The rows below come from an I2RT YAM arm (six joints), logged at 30 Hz.
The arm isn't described. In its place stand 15 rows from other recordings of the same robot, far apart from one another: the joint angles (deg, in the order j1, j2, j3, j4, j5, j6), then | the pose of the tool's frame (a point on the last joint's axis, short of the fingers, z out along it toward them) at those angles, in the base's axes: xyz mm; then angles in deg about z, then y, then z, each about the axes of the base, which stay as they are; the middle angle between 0 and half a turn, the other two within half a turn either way.
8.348, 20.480, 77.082, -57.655, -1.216, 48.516 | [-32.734 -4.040 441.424 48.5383 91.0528 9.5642]
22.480, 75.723, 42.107, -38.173, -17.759, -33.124 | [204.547 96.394 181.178 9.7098 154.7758 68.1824]
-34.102, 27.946, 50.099, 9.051, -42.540, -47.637 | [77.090 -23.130 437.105 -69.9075 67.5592 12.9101]
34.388, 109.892, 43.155, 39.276, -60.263, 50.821 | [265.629 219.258 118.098 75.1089 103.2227 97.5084]
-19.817, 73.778, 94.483, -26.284, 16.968, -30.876 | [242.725 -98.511 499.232 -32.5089 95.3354 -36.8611]
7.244, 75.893, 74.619, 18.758, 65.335, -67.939 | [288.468 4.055 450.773 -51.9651 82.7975 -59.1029]
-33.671, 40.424, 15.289, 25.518, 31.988, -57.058 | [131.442 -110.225 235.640 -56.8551 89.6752 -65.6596]
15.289, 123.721, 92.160, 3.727, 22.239, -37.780 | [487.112 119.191 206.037 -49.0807 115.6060 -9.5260]
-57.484, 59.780, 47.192, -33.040, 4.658, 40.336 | [113.601 -183.586 268.527 35.5909 135.4349 -64.1296]
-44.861, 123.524, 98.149, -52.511, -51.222, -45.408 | [326.558 -285.823 188.653 29.1985 127.7602 35.5691]
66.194, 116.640, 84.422, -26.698, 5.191, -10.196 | [178.186 395.910 175.880 -18.7312 148.5284 56.2142]
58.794, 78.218, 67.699, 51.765, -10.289, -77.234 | [149.947 259.806 458.084 -86.1352 49.5570 72.3675]
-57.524, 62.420, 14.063, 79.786, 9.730, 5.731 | [101.503 -170.680 261.165 11.6275 59.0733 -68.8865]
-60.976, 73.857, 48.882, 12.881, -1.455, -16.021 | [146.914 -262.916 295.077 -15.7093 102.0900 -59.4880]
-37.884, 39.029, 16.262, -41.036, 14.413, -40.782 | [82.905 -75.730 142.924 -67.6177 150.3474 -68.0901]
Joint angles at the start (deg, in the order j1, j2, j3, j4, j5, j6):
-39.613 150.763 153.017 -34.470 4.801 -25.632
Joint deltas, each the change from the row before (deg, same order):
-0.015 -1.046 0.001 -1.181 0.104 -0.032
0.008 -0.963 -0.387 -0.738 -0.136 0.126
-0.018 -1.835 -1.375 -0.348 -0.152 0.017
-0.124 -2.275 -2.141 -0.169 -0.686 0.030
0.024 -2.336 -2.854 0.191 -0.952 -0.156
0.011 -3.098 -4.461 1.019 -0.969 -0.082
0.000 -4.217 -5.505 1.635 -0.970 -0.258
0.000 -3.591 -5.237 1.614 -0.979 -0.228
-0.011 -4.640 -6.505 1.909 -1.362 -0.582
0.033 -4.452 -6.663 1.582 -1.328 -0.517
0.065 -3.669 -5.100 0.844 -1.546 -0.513
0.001 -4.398 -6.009 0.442 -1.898 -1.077
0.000 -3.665 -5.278 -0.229 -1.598 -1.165
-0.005 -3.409 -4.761 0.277 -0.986 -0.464
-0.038 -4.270 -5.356 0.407 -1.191 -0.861
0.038 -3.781 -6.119 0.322 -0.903 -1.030
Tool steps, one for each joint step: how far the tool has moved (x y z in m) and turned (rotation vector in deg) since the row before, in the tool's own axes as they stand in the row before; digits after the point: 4 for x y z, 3 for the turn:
-0.0042 -0.0030 -0.0077 0.047 0.171 -0.035
-0.0029 -0.0018 -0.0059 -0.198 0.084 0.108
-0.0043 -0.0030 -0.0092 -0.076 -0.159 0.036
-0.0033 -0.0034 -0.0100 -0.542 -0.214 0.094
-0.0017 -0.0005 -0.0083 -1.018 -0.126 -0.189
0.0000 0.0003 -0.0090 -1.030 -0.115 -0.103
-0.0015 -0.0006 -0.0146 -0.722 -0.735 -0.249
0.0016 0.0012 -0.0110 -0.893 -0.402 -0.228
0.0027 0.0021 -0.0154 -1.191 -0.643 -0.576
0.0062 0.0047 -0.0138 -1.494 -0.056 -0.513
0.0050 0.0049 -0.0126 -1.691 -0.219 -0.514
0.0080 0.0068 -0.0154 -2.224 0.123 -0.973
0.0100 0.0081 -0.0118 -2.291 0.805 -0.944
0.0089 0.0075 -0.0110 -1.385 0.423 -0.308
0.0095 0.0087 -0.0149 -1.339 -0.026 -0.728
0.0157 0.0123 -0.0087 -1.842 1.195 -0.693

